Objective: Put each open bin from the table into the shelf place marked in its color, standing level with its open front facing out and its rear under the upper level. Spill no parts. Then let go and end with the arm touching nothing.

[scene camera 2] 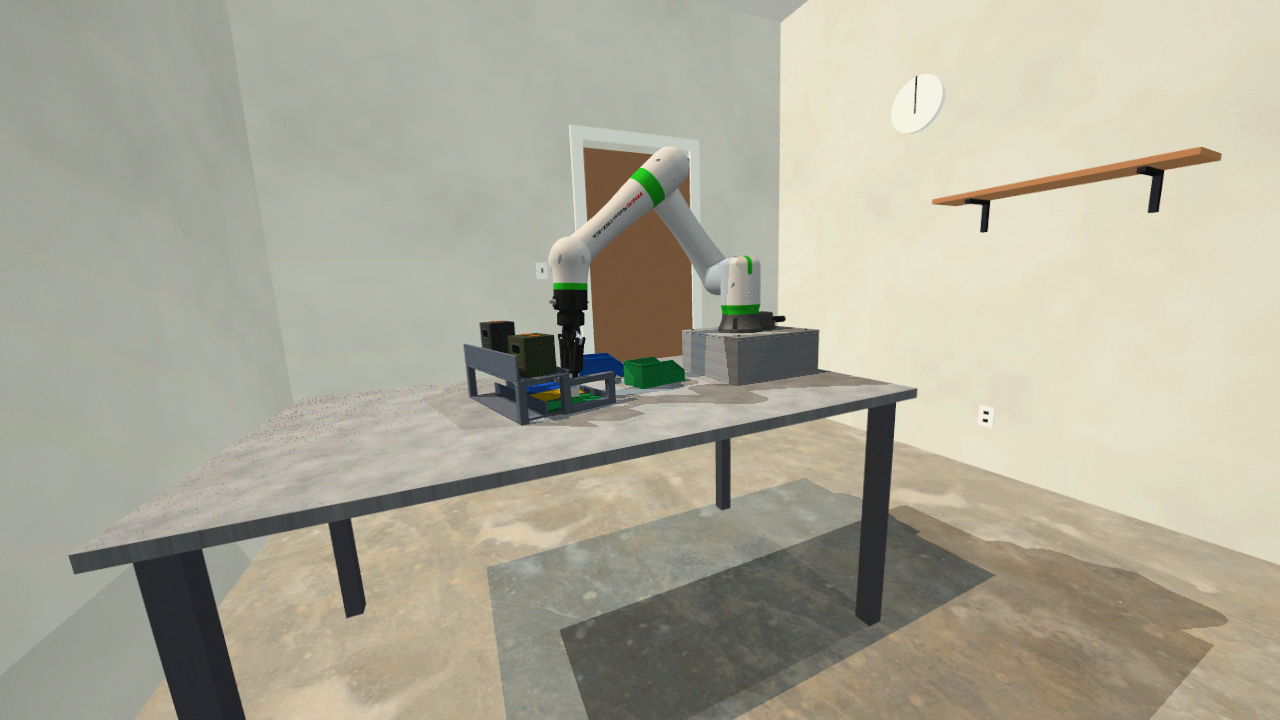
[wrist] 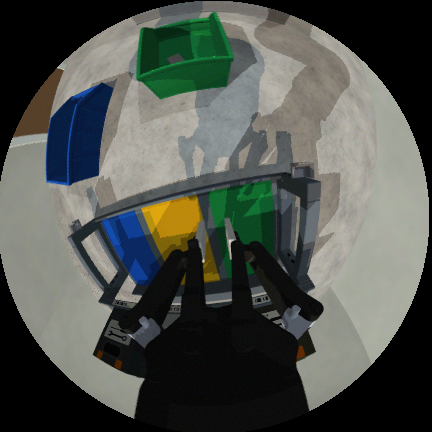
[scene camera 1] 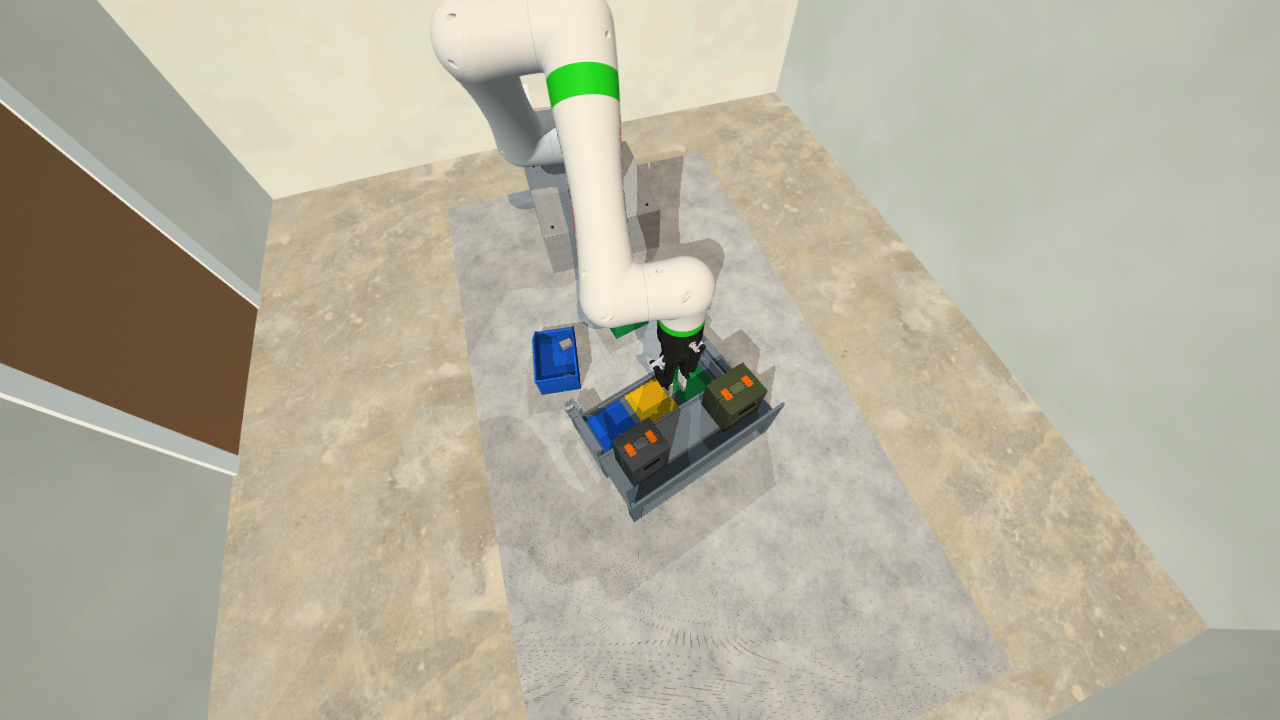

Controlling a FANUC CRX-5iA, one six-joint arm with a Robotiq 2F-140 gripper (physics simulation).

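Seen in the pictures: gripper, fingertip midpoint: (scene camera 2: 571, 394) (wrist: 214, 227) (scene camera 1: 674, 390); arm's base, origin of the base link: (scene camera 2: 740, 330).
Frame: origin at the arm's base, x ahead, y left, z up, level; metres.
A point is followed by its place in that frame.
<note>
A blue bin (scene camera 1: 554, 364) {y -0.200, x 0.454, z -0.143 m} (scene camera 2: 601, 365) {y -0.139, x 0.458, z -0.099 m} (wrist: 80, 140) {y -0.140, x 0.474, z -0.095 m} stands on the table, a grey part inside it in scene camera 1. A green bin (scene camera 1: 628, 329) {y 0.009, x 0.401, z -0.129 m} (scene camera 2: 651, 373) {y 0.059, x 0.349, z -0.102 m} (wrist: 195, 75) {y 0.030, x 0.395, z -0.104 m} stands nearer the arm's base, with a grey part (wrist: 176, 59) {y -0.011, x 0.342, z -0.128 m} inside; the arm mostly hides it in scene camera 1. The grey shelf (scene camera 1: 716, 456) {y 0.111, x 0.812, z -0.032 m} (scene camera 2: 490, 360) {y 0.123, x 0.807, z -0.011 m} (wrist: 310, 212) {y 0.178, x 0.533, z -0.061 m} has blue (scene camera 1: 610, 422) {y -0.088, x 0.646, z -0.140 m} (wrist: 125, 240) {y -0.084, x 0.662, z -0.139 m}, yellow (scene camera 1: 646, 398) {y 0.011, x 0.604, z -0.139 m} (wrist: 172, 215) {y 0.016, x 0.594, z -0.139 m} and green (scene camera 1: 696, 385) {y 0.142, x 0.598, z -0.139 m} (wrist: 255, 215) {y 0.144, x 0.574, z -0.139 m} places side by side. My gripper (scene camera 1: 675, 382) {y 0.084, x 0.601, z -0.134 m} (scene camera 2: 574, 371) {y 0.084, x 0.601, z -0.134 m} (wrist: 214, 227) {y 0.084, x 0.601, z -0.134 m} points down over the yellow-green border, slightly open and empty.
A dark grey case (scene camera 1: 641, 452) {y -0.044, x 0.801, z 0.076 m} (scene camera 2: 496, 334) {y 0.004, x 0.787, z 0.044 m} and an olive case (scene camera 1: 735, 396) {y 0.167, x 0.724, z 0.051 m} (scene camera 2: 533, 354) {y 0.228, x 0.706, z 0.010 m} with orange latches stand on the shelf's upper level, close to my gripper. The shelf's end frames and front rail surround the colored places. The arm's base block (scene camera 2: 774, 356) {y 0.153, x -0.027, z -0.070 m} stands beyond the bins.
</note>
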